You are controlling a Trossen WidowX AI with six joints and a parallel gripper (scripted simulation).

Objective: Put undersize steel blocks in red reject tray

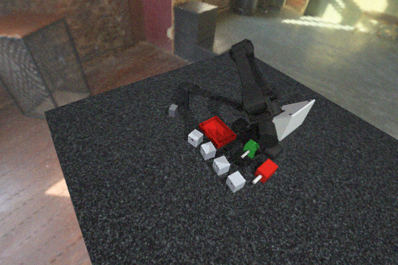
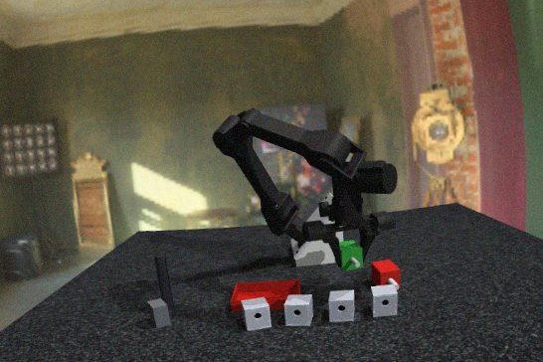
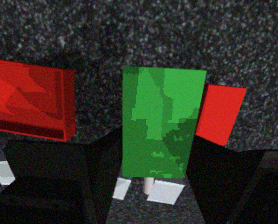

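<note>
Now: the red reject tray 180 mm to the right of my gripper tip, 60 mm below it and 20 mm ahead of it. The rest, counted from my gripper tip: green gauge 20 mm above, 10 mm ahead; then red gauge 80 mm to the left, 40 mm below.
</note>
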